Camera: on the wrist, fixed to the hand. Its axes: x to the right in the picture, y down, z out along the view.
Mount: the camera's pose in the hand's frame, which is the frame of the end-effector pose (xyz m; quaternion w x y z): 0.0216 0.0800 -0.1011 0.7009 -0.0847 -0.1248 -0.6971
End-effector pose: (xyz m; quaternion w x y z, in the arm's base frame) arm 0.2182 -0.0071 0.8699 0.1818 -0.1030 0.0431 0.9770
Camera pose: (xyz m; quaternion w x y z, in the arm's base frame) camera 0.1881 -0.0863 0.7704 0.8051 0.0043 -0.1470 0.5745
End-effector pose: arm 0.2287 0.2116 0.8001 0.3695 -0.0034 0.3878 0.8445
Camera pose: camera 0.1345 0.1245 0.7753 0.8958 -0.1986 0.1518 0.3676
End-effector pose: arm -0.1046 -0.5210 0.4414 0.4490 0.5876 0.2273 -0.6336
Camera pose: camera 0.0190 -0.4845 0.4192 0.0488 -0.1363 -0.5666 0.8112
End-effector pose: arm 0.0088 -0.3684 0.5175 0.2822 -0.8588 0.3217 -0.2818
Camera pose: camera -0.0763 -0.4651 0.5397 0.0312 0.8852 0.3845 0.2598
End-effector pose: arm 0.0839 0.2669 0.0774 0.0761 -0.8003 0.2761 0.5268
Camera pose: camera 0.1294 0.1505 0.1156 0.3872 -0.6941 -0.4185 0.4395
